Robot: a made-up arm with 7 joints. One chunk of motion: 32 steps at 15 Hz.
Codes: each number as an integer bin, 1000 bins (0 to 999) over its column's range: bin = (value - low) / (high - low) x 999, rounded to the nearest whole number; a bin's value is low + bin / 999 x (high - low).
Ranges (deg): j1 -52..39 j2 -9..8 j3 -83..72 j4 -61..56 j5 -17..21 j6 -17..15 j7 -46..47
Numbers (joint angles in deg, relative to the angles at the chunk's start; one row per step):
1: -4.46 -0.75 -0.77 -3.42 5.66 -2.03 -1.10
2: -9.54 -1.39 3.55 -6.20 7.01 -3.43 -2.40
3: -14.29 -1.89 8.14 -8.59 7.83 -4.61 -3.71
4: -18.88 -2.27 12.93 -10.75 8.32 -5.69 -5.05
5: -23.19 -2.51 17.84 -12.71 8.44 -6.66 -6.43
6: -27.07 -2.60 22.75 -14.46 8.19 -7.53 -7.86
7: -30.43 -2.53 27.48 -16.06 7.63 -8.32 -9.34
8: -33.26 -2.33 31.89 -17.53 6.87 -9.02 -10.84
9: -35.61 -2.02 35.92 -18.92 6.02 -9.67 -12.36
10: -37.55 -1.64 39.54 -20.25 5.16 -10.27 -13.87
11: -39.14 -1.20 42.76 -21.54 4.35 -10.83 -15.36
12: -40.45 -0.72 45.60 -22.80 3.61 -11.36 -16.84
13: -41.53 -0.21 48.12 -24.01 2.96 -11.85 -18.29
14: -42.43 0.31 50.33 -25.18 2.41 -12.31 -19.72
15: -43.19 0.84 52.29 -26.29 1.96 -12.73 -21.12
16: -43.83 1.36 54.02 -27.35 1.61 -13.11 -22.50
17: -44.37 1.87 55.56 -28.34 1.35 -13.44 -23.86
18: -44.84 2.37 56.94 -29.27 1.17 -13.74 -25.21
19: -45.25 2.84 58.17 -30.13 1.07 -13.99 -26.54
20: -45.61 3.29 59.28 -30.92 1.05 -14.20 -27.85
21: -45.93 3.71 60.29 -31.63 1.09 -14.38 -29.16
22: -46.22 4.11 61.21 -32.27 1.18 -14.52 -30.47
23: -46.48 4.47 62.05 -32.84 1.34 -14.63 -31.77
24: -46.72 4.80 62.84 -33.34 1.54 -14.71 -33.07
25: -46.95 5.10 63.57 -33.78 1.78 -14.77 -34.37
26: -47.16 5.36 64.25 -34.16 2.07 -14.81 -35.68
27: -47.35 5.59 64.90 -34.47 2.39 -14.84 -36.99
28: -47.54 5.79 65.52 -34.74 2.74 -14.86 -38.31
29: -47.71 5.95 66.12 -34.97 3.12 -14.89 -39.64
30: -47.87 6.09 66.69 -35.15 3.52 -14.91 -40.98
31: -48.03 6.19 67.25 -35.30 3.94 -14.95 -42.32
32: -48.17 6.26 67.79 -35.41 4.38 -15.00 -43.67
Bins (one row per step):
1: 522 485 530 492 596 467 482
2: 466 447 558 468 631 424 468
3: 414 418 587 448 653 387 454
4: 364 395 618 429 666 353 440
5: 316 381 650 412 669 323 425
6: 274 376 682 397 662 296 410
7: 237 380 712 384 648 271 394
8: 206 392 740 371 628 249 378
9: 180 410 766 359 605 229 361
10: 159 433 790 348 583 210 345
11: 141 458 811 337 561 193 329
12: 127 487 829 326 542 176 313
13: 115 517 845 316 525 161 298
14: 105 547 859 306 510 146 282
15: 97 578 872 296 498 133 267
16: 90 609 883 287 489 121 252
17: 84 639 893 279 482 111 238
18: 79 668 902 271 478 102 223
19: 74 696 910 264 475 94 209
20: 70 722 917 257 475 87 195
21: 67 747 924 251 476 82 181
22: 63 770 929 245 478 77 167
23: 61 792 935 240 482 74 153
24: 58 811 940 236 487 71 139
25: 55 829 945 232 494 70 125
26: 53 844 949 229 501 68 111
27: 51 857 953 227 510 67 97
28: 49 869 957 224 519 67 83
29: 47 879 961 222 529 66 68
30: 45 887 965 221 539 65 54
31: 44 893 968 219 551 64 40
32: 42 897 972 218 562 62 25

